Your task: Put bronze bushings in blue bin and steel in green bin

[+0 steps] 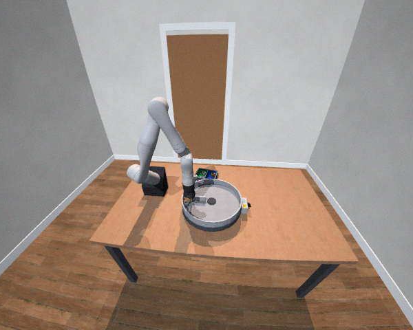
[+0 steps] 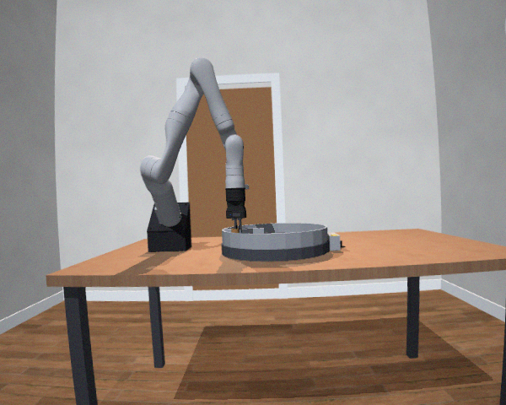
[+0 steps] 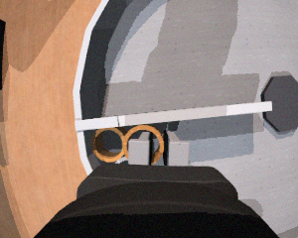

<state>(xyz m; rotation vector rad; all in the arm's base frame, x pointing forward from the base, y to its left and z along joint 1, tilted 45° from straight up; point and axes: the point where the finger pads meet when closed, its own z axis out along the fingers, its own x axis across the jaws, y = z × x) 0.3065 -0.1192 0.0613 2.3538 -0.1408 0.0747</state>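
Right now my hand is 360 mm to the right of the blue bin, 70 mm short of it and 70 mm above it. Round my hand: grey turntable (140 mm ahead, 40 mm below, 20 mm to the left).
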